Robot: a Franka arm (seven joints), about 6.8 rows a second.
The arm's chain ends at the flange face. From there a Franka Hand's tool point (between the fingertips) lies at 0.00 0.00 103.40 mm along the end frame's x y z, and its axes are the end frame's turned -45 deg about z.
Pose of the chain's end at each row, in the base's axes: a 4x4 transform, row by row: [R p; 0 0 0 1], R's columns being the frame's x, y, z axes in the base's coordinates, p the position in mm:
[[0.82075 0.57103 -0.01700 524.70], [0.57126 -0.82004 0.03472 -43.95], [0.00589 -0.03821 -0.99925 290.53], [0 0 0 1]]
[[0.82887 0.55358 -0.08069 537.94], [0.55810 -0.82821 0.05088 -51.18], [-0.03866 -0.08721 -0.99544 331.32], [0 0 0 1]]
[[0.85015 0.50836 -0.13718 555.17], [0.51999 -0.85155 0.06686 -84.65], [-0.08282 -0.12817 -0.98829 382.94], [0 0 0 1]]
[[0.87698 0.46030 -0.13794 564.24], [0.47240 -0.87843 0.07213 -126.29], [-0.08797 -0.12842 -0.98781 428.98], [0 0 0 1]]
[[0.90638 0.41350 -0.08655 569.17], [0.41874 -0.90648 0.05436 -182.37], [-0.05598 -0.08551 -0.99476 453.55], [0 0 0 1]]
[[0.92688 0.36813 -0.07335 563.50], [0.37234 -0.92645 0.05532 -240.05], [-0.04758 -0.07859 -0.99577 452.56], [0 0 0 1]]
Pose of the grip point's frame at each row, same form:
[[0.17658 0.98414 -0.01700 522.94], [0.98380 -0.17591 0.03472 -40.36], [0.03118 -0.02285 -0.99925 187.21], [0 0 0 1]]
[[0.19466 0.97754 -0.08069 529.60], [0.98027 -0.19100 0.05088 -45.92], [0.03433 -0.08900 -0.99544 228.39], [0 0 0 1]]
[[0.24168 0.96061 -0.13718 540.99], [0.96983 -0.23445 0.06686 -77.74], [0.03207 -0.14919 -0.98829 280.75], [0 0 0 1]]
[[0.29464 0.94560 -0.13794 549.98], [0.95518 -0.28711 0.07213 -118.83], [0.02860 -0.15301 -0.98781 326.84], [0 0 0 1]]
[[0.34852 0.93330 -0.08655 560.22], [0.93707 -0.34488 0.05436 -176.75], [0.02088 -0.10005 -0.99476 350.69], [0 0 0 1]]
[[0.39510 0.91571 -0.07335 555.92], [0.91838 -0.39181 0.05532 -234.33], [0.02193 -0.08922 -0.99577 349.60], [0 0 0 1]]

